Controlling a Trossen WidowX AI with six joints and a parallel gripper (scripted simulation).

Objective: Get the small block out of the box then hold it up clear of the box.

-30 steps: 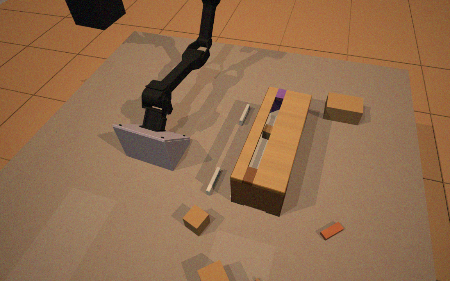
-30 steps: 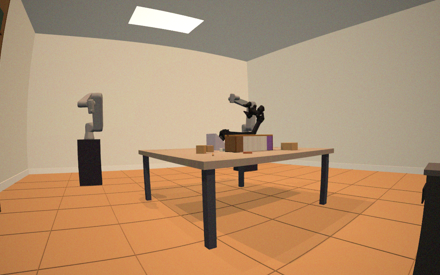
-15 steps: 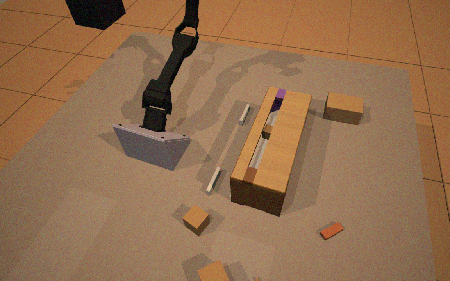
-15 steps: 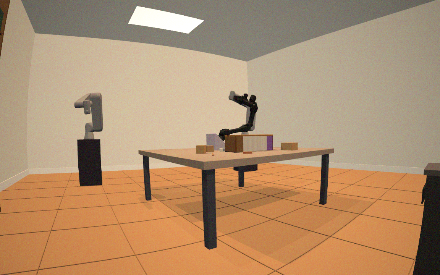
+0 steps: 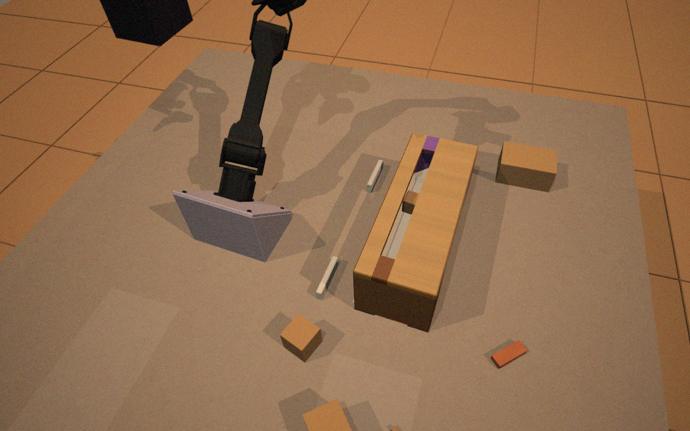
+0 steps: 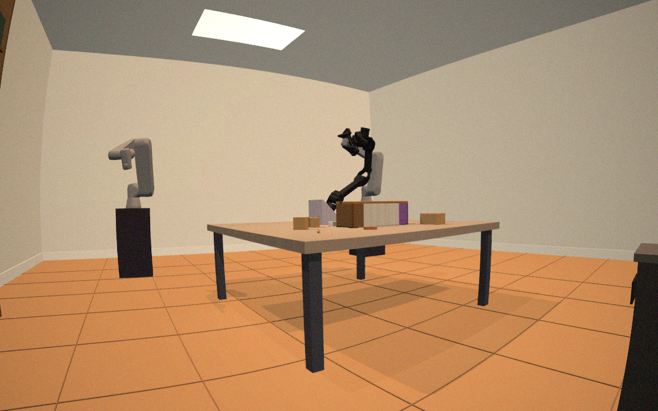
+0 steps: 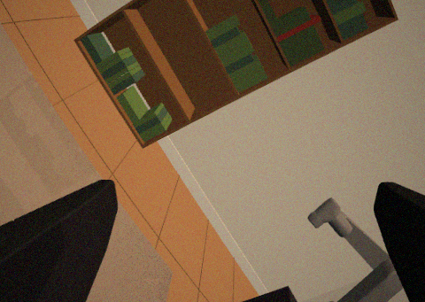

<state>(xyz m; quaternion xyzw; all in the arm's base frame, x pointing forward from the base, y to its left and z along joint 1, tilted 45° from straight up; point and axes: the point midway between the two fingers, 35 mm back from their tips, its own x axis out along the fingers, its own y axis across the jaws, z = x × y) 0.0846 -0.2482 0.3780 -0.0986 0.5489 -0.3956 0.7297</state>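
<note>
Right now my gripper tip is 440 mm above the long wooden box, 270 mm short of it and 20 mm to the right of it. The rest, counted from my gripper tip: orange block: 420 mm below, 280 mm ahead, 40 mm to the left; then flat orange piece: 530 mm ahead, 500 mm below, 170 mm to the right.
</note>
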